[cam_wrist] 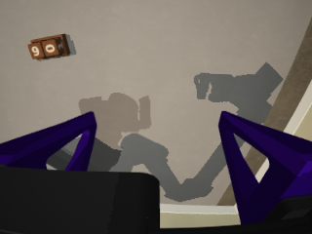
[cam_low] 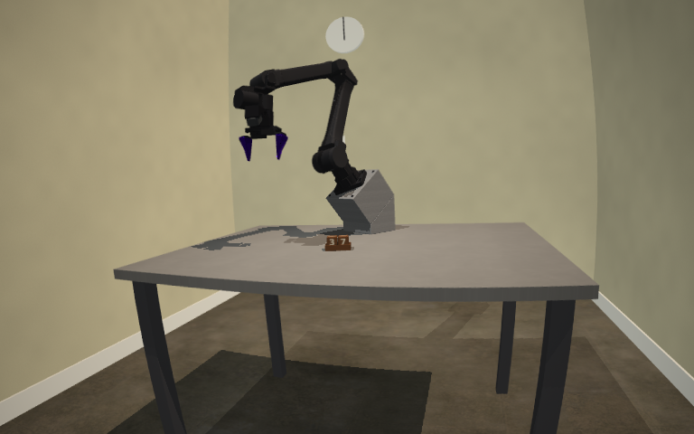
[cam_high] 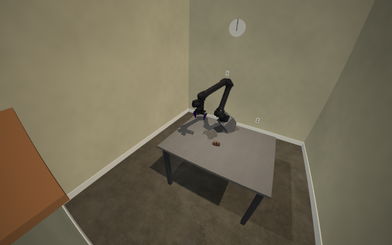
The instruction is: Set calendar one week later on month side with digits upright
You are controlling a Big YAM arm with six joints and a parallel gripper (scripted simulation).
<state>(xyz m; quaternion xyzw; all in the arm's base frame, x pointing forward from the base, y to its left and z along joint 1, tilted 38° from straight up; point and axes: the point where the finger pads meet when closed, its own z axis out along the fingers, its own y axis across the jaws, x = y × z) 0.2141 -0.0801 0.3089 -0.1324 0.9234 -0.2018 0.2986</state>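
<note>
Right now the brown tray is 2 cm behind my hand, 22 cm to the left of it and 27 cm below it.
</note>
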